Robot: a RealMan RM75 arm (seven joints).
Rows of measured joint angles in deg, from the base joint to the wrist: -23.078, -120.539, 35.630, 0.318, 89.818, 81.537, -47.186; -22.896, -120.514, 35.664, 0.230, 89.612, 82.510, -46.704; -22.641, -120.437, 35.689, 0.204, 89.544, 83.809, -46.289; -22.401, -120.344, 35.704, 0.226, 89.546, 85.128, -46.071; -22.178, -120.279, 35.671, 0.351, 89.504, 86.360, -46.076; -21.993, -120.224, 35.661, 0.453, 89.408, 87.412, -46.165; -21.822, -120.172, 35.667, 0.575, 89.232, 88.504, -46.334; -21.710, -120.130, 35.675, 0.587, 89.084, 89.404, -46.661; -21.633, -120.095, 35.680, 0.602, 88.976, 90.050, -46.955; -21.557, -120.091, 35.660, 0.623, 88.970, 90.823, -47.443; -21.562, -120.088, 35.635, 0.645, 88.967, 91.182, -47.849; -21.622, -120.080, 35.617, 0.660, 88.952, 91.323, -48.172; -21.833, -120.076, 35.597, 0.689, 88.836, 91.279, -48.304; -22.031, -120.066, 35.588, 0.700, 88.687, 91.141, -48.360; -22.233, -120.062, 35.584, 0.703, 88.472, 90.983, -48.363
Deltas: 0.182, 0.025, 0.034, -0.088, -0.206, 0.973, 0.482; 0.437, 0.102, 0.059, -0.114, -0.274, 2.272, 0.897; 0.677, 0.195, 0.074, -0.092, -0.272, 3.591, 1.115; 0.900, 0.260, 0.041, 0.033, -0.314, 4.823, 1.110; 1.085, 0.315, 0.031, 0.135, -0.410, 5.875, 1.021; 1.256, 0.367, 0.037, 0.257, -0.586, 6.967, 0.852; 1.368, 0.409, 0.045, 0.269, -0.734, 7.867, 0.525; 1.445, 0.444, 0.050, 0.284, -0.842, 8.513, 0.231; 1.521, 0.448, 0.030, 0.305, -0.848, 9.286, -0.257; 1.516, 0.451, 0.005, 0.327, -0.851, 9.645, -0.663; 1.456, 0.459, -0.013, 0.342, -0.866, 9.786, -0.986; 1.245, 0.463, -0.033, 0.371, -0.982, 9.742, -1.118; 1.047, 0.473, -0.042, 0.382, -1.131, 9.604, -1.174; 0.845, 0.477, -0.046, 0.385, -1.346, 9.446, -1.177
